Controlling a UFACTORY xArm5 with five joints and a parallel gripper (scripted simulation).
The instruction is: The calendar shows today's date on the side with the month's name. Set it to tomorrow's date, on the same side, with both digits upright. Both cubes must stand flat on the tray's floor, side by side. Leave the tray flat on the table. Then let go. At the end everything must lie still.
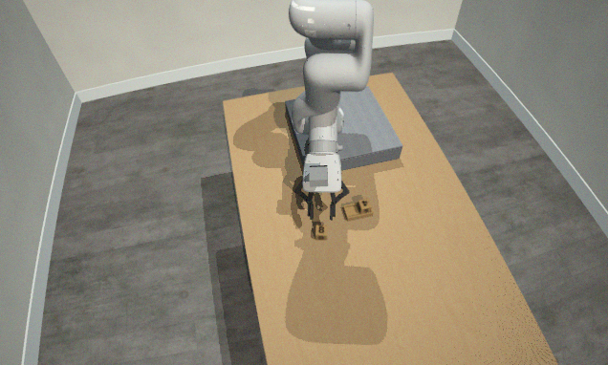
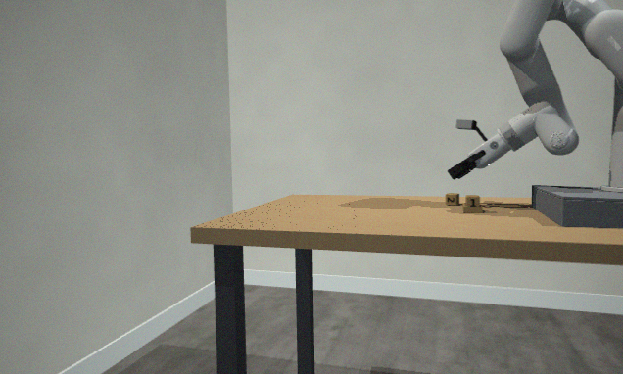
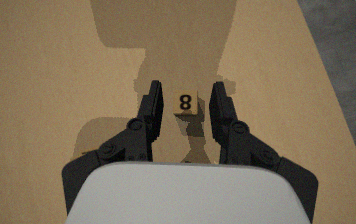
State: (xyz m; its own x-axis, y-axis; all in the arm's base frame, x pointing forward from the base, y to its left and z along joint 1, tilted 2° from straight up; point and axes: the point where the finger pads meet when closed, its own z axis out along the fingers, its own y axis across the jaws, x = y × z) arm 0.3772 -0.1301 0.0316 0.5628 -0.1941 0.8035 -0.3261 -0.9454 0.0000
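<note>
Right now my hand is 2 cm short of the wooden cube and 8 cm above it. Also, from my hand: wooden tray: 3 cm behind, 12 cm to the left, 9 cm below.
</note>
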